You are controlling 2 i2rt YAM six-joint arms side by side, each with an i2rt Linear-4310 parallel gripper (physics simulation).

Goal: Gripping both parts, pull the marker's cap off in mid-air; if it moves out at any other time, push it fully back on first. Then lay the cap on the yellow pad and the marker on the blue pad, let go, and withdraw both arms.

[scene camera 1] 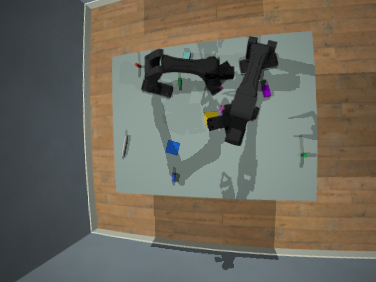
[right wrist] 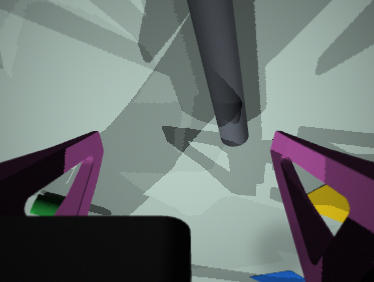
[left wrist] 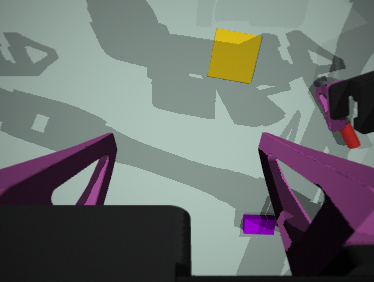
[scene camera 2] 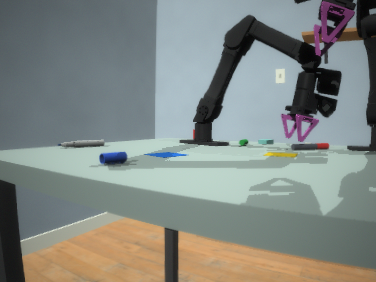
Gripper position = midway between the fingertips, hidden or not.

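There is my left gripper (left wrist: pixel 187 140). I see my right gripper (scene camera 2: pixel 293 139), (right wrist: pixel 187 140), (left wrist: pixel 348 81) as well. And there is a yellow pad (left wrist: pixel 234 54), (right wrist: pixel 328 202).
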